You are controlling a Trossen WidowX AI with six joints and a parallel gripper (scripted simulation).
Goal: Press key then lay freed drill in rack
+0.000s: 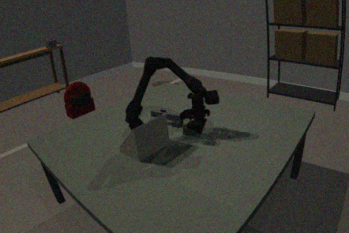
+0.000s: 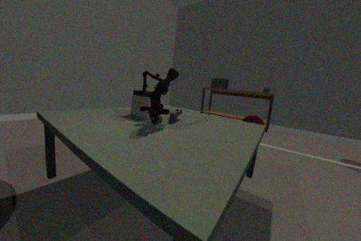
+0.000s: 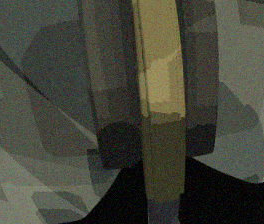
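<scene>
Now: gripper tip 1 cm past the drill, 4 cm to the right of it and 4 cm below it. From my gripper tip the other things lie so: grey fixture block: 3 cm ahead, 23 cm to the left, 4 cm above; rack: 1 cm behind, 5 cm to the left, 1 cm above; key: 3 cm ahead, 25 cm to the left, 5 cm above.
</scene>
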